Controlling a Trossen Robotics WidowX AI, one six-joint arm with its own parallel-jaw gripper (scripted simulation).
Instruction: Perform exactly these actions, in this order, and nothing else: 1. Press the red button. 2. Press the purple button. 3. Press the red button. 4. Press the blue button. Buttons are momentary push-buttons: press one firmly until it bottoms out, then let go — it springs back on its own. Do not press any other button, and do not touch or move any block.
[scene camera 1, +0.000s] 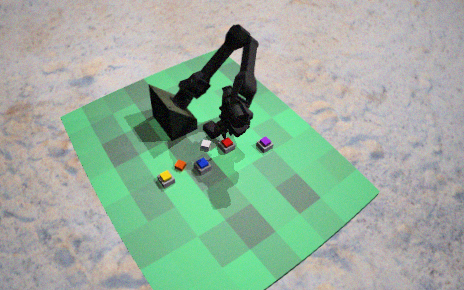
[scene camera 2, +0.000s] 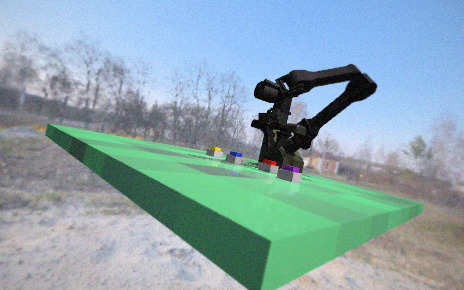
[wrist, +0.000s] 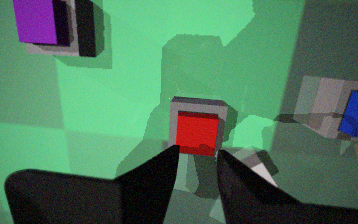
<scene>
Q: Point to my gripper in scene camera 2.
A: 271, 152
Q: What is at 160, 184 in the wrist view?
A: My gripper.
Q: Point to a red button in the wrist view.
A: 196, 133
</scene>
